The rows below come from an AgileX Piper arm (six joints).
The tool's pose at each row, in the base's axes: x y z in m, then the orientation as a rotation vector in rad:
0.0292 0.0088 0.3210 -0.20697 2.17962 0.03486
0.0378 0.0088 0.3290 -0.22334 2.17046 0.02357
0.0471 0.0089 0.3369 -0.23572 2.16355 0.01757
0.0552 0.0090 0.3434 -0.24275 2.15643 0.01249
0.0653 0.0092 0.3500 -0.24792 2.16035 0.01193
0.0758 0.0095 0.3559 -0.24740 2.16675 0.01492
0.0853 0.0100 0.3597 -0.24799 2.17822 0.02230
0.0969 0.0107 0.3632 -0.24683 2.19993 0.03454
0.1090 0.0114 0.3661 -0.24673 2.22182 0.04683
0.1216 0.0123 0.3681 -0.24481 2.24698 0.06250
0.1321 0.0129 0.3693 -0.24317 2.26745 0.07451
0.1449 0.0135 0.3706 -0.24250 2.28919 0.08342
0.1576 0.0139 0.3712 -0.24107 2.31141 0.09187
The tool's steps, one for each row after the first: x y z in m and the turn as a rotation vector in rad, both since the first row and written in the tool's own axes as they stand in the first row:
-0.0114 -0.0018 0.0023 0.00237 -0.00723 -0.01668
-0.0231 -0.0036 0.0053 0.00233 -0.01277 -0.02839
-0.0330 -0.0052 0.0081 0.00366 -0.01895 -0.03594
-0.0441 -0.0069 0.0124 0.00192 -0.01460 -0.03953
-0.0549 -0.0087 0.0175 -0.00034 -0.00848 -0.03749
-0.0634 -0.0099 0.0230 -0.00641 0.00250 -0.03419
-0.0729 -0.0113 0.0305 -0.01574 0.02323 -0.02699
-0.0822 -0.0127 0.0386 -0.02545 0.04428 -0.02057
-0.0911 -0.0139 0.0477 -0.03696 0.06831 -0.01141
-0.0981 -0.0151 0.0556 -0.04571 0.08795 -0.00424
-0.1065 -0.0166 0.0653 -0.05263 0.10910 0.00117
-0.1142 -0.0183 0.0752 -0.05893 0.13072 0.00693

